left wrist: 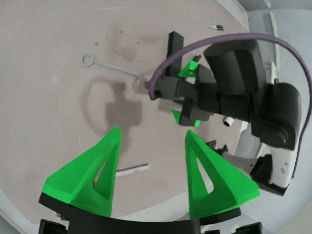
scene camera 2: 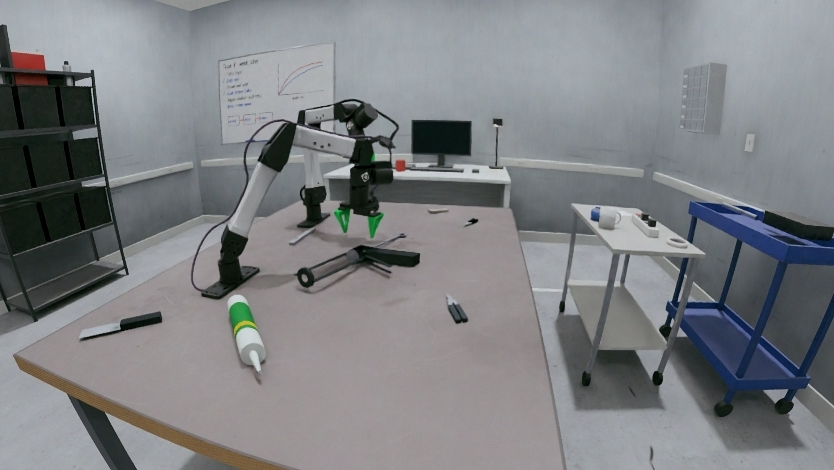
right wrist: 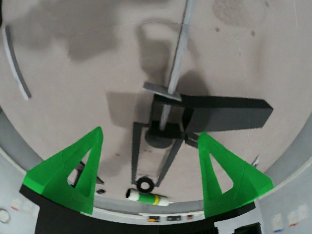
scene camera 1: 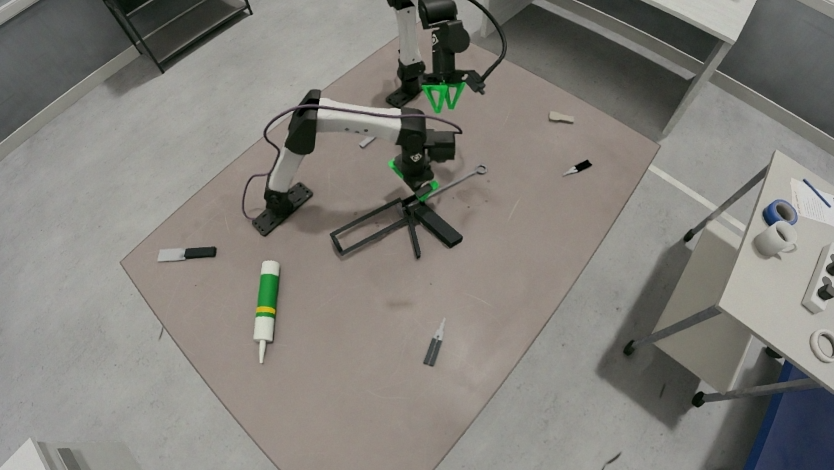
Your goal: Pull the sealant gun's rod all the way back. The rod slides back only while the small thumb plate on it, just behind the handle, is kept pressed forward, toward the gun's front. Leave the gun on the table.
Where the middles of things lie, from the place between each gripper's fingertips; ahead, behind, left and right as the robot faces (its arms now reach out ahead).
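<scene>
My left hand [scene camera 1: 444, 111], 430 mm past the scraper [scene camera 2: 153, 318], 720 mm to the left of it, 240 mm above it.
Scraper 56 cm to the right of my right hand [scene camera 2: 358, 235], 44 cm behind it, 7 cm below it. By its middle, scraper nearer to my right hand than to my left hand.
</scene>
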